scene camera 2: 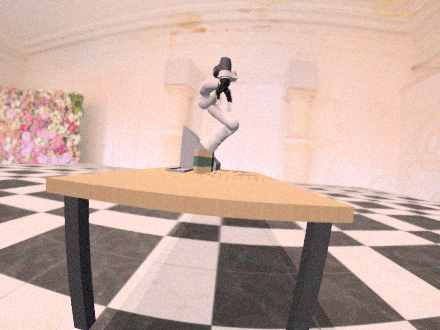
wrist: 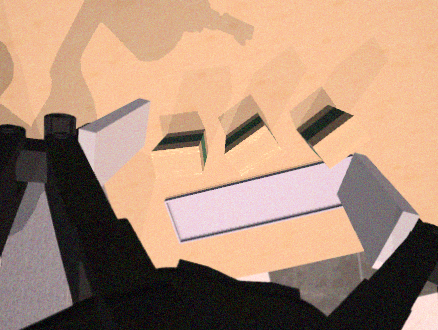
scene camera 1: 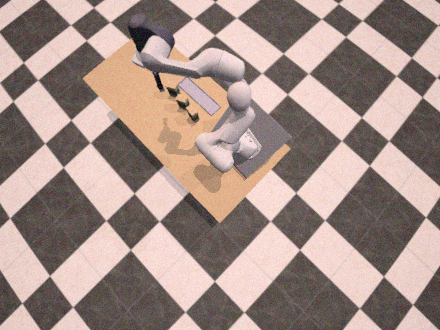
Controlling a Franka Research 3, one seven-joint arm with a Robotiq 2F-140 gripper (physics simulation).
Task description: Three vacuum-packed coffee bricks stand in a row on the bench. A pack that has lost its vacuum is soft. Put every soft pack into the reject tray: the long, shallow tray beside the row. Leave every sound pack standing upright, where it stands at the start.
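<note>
Three tan coffee packs with green-and-brown bands stand upright in a row. In the wrist view they are the left pack (wrist: 177, 161) (scene camera 1: 194, 117), the middle pack (wrist: 254, 146) (scene camera 1: 182, 104) and the right pack (wrist: 336, 136) (scene camera 1: 173, 91). In scene camera 2 the front pack (scene camera 2: 202, 161) largely hides the others. Which are soft cannot be told by look. The long, shallow, pale reject tray (scene camera 1: 200, 97) (scene camera 2: 178, 169) (wrist: 250, 201) lies beside the row with no pack in it. My gripper (scene camera 1: 160, 89) (scene camera 2: 225, 103) (wrist: 246, 148) is open and empty, high above the bench, beyond the row's far end from the arm's base.
The wooden bench (scene camera 1: 120, 95) (scene camera 2: 200, 194) carries everything. A dark grey plate (scene camera 1: 270, 134) lies under the arm's base. The arm (scene camera 1: 220, 65) (scene camera 2: 225, 127) reaches over the bench, above the tray side of the row. The bench edge runs past the tray's outer side.
</note>
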